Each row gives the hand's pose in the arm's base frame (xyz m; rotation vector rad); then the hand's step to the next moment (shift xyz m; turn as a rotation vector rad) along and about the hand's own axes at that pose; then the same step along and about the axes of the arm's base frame.
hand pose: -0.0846 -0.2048 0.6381 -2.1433 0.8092 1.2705
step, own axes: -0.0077 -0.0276 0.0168 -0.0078 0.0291 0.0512
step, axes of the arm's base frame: 0.0069 0.0323 0.0032 -0.0538 0.0170 -0.0187
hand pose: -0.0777 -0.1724 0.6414 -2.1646 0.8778 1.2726
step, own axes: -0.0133 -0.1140 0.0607 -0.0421 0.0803 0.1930
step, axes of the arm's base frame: 0.0429 0.1224 -0.0068 -0.1860 0.0875 -0.0567
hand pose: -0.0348 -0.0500 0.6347 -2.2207 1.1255 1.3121
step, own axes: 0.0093 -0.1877 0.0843 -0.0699 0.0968 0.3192
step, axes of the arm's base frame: 0.0964 0.1670 -0.0725 -0.2801 0.1678 -0.0975
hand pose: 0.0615 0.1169 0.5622 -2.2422 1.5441 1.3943
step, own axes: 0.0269 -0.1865 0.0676 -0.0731 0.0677 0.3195
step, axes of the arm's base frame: 0.1046 0.1073 -0.1328 -0.2580 0.1844 -0.1070
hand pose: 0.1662 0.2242 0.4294 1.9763 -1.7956 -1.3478
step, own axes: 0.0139 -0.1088 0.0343 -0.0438 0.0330 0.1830
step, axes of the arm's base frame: 0.0534 0.0327 -0.0964 -0.1434 0.1088 -0.0640
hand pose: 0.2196 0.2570 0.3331 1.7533 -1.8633 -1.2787
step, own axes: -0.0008 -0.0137 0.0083 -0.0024 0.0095 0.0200
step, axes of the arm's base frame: 0.0032 0.0058 -0.0146 -0.0201 0.0090 -0.0035
